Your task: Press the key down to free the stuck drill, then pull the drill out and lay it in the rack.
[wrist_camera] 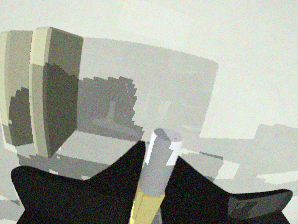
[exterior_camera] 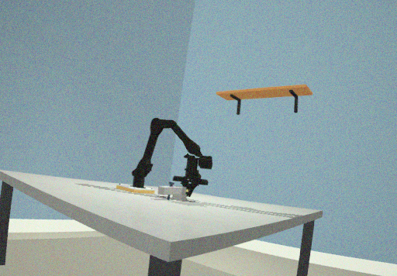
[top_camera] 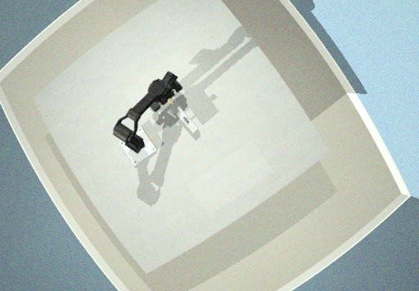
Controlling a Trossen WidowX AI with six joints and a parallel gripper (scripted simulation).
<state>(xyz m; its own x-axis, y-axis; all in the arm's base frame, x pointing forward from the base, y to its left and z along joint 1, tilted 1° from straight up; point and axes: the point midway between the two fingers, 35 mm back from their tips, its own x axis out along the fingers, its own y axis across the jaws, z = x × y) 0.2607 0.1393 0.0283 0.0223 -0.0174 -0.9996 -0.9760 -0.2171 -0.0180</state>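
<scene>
Now: the beige forked rack 8 cm behind my gripper tip and 1 cm to the left of it. The rest, counted from my gripper tip: drill (1 cm ahead, 4 cm to the right, 3 cm above); dark key (3 cm ahead, 16 cm to the right, 4 cm above).
</scene>
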